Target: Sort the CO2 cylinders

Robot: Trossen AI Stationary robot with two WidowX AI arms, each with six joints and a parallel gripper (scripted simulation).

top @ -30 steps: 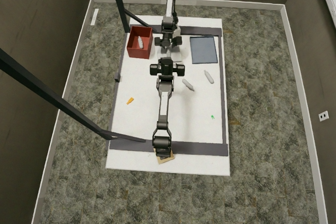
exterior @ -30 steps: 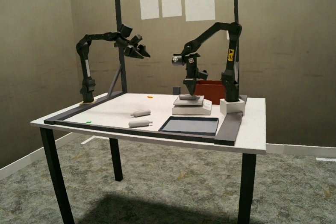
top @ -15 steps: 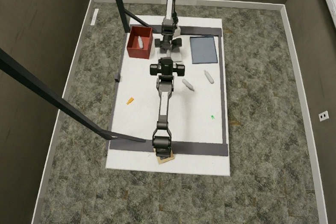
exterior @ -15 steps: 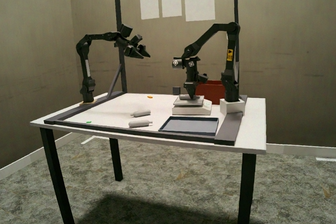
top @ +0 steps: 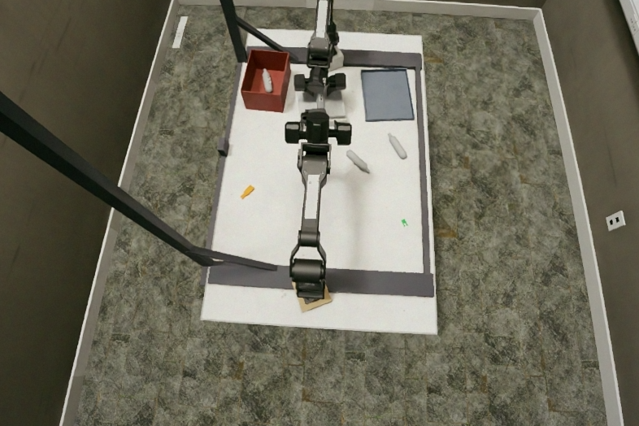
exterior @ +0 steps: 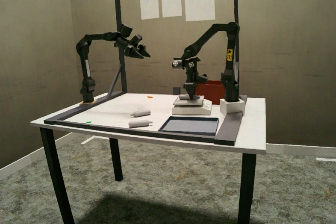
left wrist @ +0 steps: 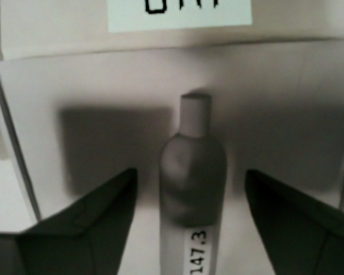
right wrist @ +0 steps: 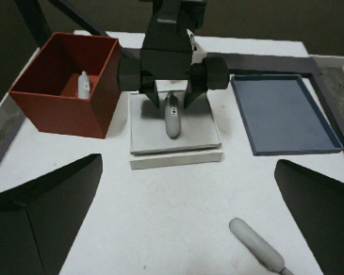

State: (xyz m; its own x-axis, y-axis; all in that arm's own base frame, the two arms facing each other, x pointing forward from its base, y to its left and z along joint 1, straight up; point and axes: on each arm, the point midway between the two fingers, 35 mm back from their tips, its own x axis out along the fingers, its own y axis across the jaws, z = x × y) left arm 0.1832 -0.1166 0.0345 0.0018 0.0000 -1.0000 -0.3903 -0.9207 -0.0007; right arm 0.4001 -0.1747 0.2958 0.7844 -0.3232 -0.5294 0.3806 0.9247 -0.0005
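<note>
Now: left hand 20 mm to the left of the scale platform and 50 mm above it. Round my left hand: scale: 10 mm to the right, 70 mm below; red scrap bin: 210 mm behind, 60 mm to the left, 70 mm below; tray: 260 mm ahead, 60 mm to the left, 100 mm below.
</note>
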